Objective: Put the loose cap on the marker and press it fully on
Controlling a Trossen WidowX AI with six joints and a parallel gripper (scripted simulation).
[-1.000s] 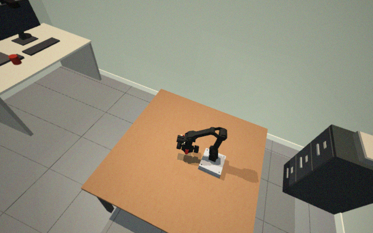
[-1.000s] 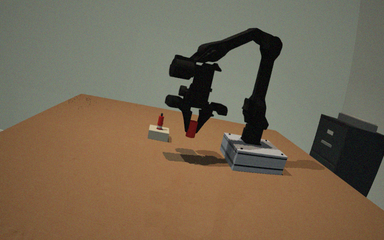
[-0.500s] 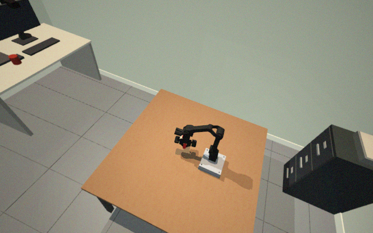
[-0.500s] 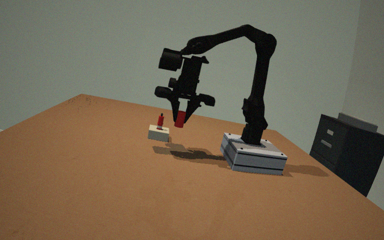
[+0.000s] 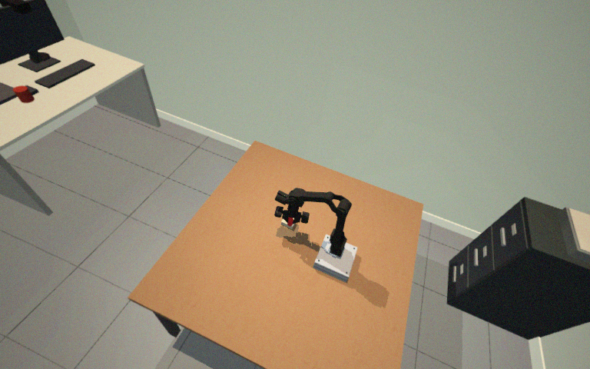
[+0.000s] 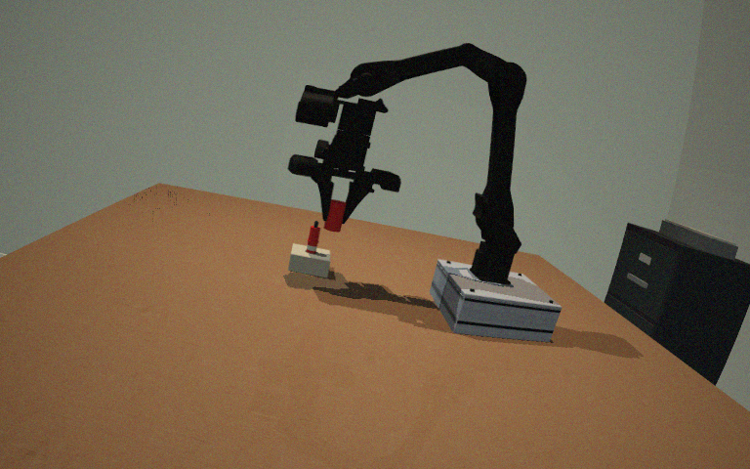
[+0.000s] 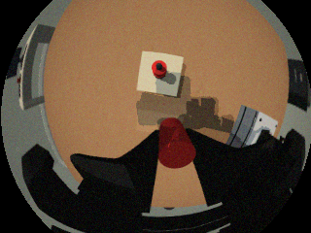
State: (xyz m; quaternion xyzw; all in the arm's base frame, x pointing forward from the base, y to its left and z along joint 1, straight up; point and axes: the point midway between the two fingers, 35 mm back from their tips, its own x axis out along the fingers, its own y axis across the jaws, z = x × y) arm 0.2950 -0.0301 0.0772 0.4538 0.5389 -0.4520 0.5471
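Now: the holder block 20 mm ahead of my gripper tip, 70 mm to the right of it and 100 mm below it. The rest, counted from my gripper tip: red cap: 10 mm above.
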